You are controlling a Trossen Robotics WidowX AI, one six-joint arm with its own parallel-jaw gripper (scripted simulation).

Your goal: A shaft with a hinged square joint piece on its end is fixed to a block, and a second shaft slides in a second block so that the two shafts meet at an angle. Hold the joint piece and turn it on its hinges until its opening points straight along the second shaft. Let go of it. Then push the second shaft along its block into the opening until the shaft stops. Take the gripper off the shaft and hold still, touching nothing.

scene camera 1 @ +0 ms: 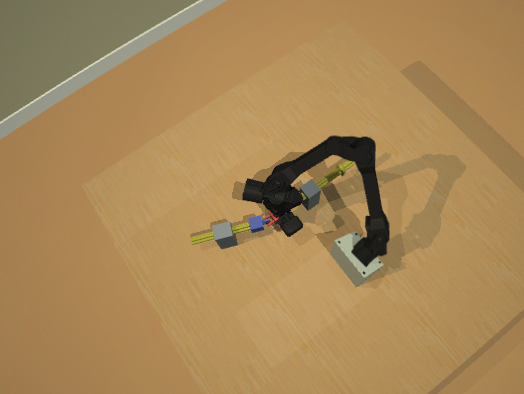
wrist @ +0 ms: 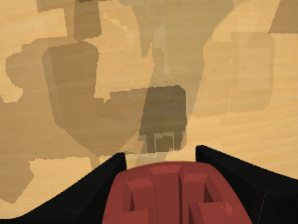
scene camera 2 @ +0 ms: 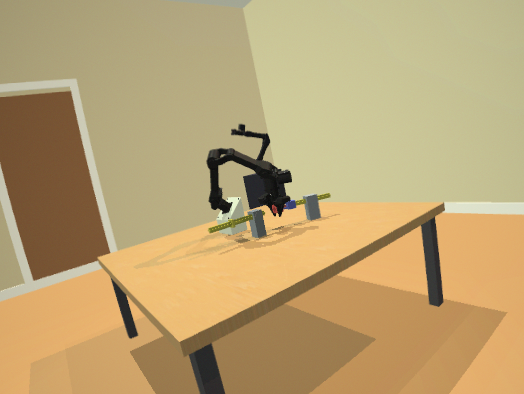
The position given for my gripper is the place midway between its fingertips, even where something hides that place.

Note:
I see my gripper (scene camera 1: 279,216).
My gripper is seen too in the wrist view (wrist: 160,156).

